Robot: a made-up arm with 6 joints.
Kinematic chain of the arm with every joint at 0, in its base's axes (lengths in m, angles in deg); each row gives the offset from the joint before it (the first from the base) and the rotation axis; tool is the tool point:
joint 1: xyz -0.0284 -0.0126 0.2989 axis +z
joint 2: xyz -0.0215 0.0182 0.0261 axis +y
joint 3: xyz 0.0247 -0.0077 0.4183 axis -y
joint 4: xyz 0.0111 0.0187 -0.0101 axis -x
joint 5: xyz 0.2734 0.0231 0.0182 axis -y
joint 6: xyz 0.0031 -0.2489 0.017 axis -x
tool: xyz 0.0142 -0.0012 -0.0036
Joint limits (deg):
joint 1: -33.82..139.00
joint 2: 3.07..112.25
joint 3: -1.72..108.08
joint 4: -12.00..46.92
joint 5: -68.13..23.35
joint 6: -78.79..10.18
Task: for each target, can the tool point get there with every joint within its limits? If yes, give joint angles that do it. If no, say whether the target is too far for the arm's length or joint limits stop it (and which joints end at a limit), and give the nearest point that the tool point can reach.
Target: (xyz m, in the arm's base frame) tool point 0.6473 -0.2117 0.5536
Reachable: yes | joints -3.51 71.97 72.67 27.73 -12.37 -28.40
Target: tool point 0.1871 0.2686 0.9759
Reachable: yes | joints 78.68 14.83 43.83 32.27 -56.44 -12.58
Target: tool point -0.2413 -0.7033 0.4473
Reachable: no: joint limits stop it (at a limit: joint 1, joint 3, joint 4, joint 5, joint 6) | nearest point 0.2009 -0.4009 0.5536 | short by 0.546 m
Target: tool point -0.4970 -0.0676 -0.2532
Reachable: no: joint limits stop it (at a limit: joint 1, joint 2, joint 3, joint 4, joint 5, joint 6) | nearest point -0.2686 0.3212 -0.1980 | short by 0.454 m
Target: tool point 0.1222 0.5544 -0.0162
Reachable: yes | joints 89.93 94.92 14.73 33.46 -53.37 -61.91
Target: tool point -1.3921 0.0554 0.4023
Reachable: no: too far | nearest point -0.5251 0.5442 0.3788 | short by 0.996 m
